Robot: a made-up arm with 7 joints.
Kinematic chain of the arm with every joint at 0, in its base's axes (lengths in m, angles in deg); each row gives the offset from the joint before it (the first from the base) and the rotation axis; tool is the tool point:
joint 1: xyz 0 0 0.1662 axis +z
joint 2: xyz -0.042 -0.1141 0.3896 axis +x
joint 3: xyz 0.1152 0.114 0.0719 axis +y
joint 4: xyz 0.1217 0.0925 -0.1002 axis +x
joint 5: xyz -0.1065 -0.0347 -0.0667 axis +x
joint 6: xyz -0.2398 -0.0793 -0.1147 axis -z
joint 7: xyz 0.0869 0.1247 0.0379 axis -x
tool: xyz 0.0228 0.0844 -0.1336
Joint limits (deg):
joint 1: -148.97..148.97
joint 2: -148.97..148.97
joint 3: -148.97..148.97
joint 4: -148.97..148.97
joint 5: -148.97..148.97
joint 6: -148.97..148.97
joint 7: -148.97..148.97
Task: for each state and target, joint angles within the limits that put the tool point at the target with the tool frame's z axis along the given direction. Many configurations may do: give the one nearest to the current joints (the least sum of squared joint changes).
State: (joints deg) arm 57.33 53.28 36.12 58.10 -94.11 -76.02 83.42
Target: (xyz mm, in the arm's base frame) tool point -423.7 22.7 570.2 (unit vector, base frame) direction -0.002 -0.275 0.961
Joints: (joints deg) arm 33.95 28.48 24.61 74.01 -73.52 -63.73 36.89
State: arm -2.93 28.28 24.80 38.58 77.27 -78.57 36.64
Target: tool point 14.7 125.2 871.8 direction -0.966 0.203 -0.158
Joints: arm -45.62 10.51 35.73 61.73 99.95 -59.42 47.44
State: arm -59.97 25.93 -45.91 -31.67 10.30 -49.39 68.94
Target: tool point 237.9 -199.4 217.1 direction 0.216 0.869 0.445
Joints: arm -80.40 16.83 -53.56 3.75 -22.83 -53.80 16.43
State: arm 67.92 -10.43 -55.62 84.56 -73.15 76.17 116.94
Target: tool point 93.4 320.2 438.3 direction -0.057 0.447 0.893
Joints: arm 68.44 16.58 -86.26 87.47 -74.39 65.45 115.97
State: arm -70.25 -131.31 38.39 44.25 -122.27 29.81 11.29
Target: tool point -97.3 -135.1 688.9 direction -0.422 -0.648 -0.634
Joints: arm -47.91 -148.97 3.95 23.63 -93.49 47.29 14.72
